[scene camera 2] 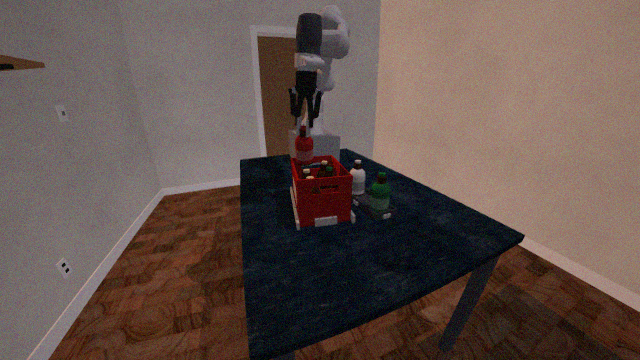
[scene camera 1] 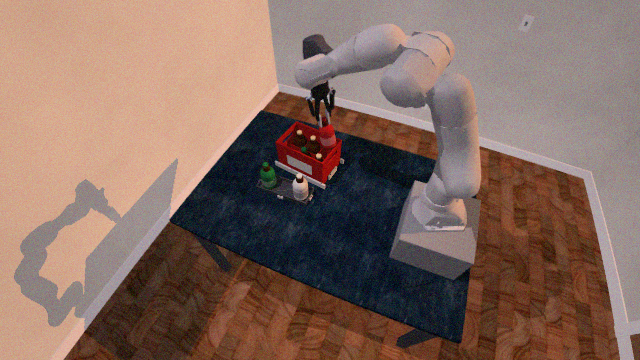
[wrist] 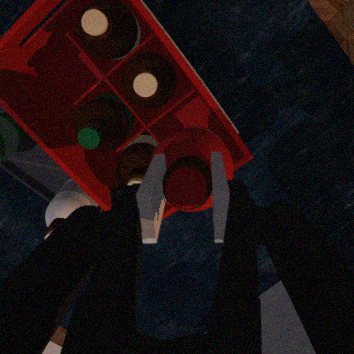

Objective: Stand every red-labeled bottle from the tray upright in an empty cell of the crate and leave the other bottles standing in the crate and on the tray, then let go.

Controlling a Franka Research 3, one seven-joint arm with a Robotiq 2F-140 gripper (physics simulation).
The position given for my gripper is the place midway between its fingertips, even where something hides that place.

I see my gripper (scene camera 2: 303, 135) and a red-labeled bottle (wrist: 187, 184).
My gripper shows as well in the wrist view (wrist: 188, 171).
